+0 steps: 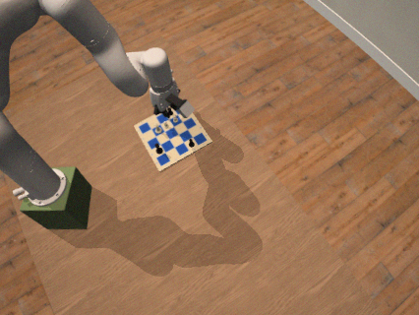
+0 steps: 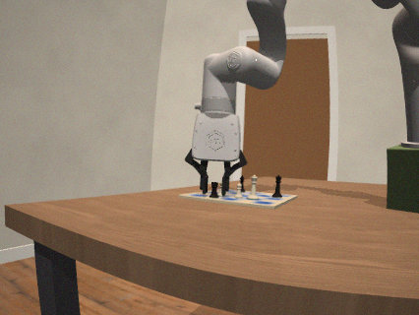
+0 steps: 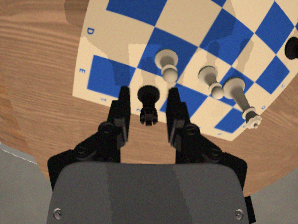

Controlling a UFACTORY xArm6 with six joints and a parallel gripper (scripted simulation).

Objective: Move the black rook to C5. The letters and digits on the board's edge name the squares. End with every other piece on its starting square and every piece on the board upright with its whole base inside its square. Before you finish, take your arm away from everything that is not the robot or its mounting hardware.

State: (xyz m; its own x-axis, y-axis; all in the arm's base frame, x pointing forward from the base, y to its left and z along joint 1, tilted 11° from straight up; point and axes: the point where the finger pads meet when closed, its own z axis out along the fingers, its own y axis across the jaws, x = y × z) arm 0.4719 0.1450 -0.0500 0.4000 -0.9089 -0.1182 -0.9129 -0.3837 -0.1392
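Now: hand 30 mm past the blue-and-cream chessboard, 80 mm to the left of it and 30 mm above it.
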